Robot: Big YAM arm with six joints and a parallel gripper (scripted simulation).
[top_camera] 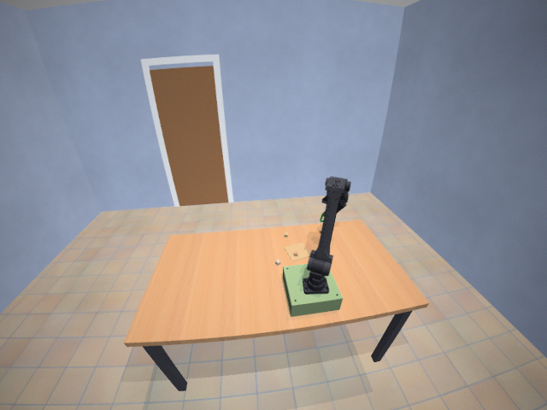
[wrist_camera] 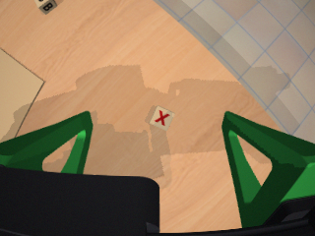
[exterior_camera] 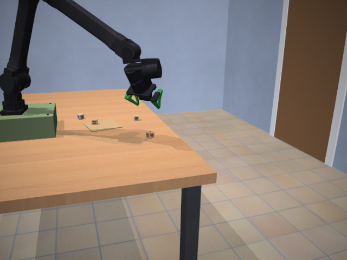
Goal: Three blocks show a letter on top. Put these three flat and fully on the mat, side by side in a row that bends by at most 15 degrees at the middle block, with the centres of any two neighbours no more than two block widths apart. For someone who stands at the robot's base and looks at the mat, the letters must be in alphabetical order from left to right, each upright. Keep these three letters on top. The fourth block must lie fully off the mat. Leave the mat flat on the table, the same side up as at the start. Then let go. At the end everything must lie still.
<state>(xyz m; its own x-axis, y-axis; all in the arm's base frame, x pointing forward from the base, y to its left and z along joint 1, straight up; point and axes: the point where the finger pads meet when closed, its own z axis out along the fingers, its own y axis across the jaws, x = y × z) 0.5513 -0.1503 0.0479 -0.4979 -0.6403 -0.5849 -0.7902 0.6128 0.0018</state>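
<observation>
Now: hand 200 mm to the right of the tan mat, 190 mm past it and 140 mm above it.
</observation>
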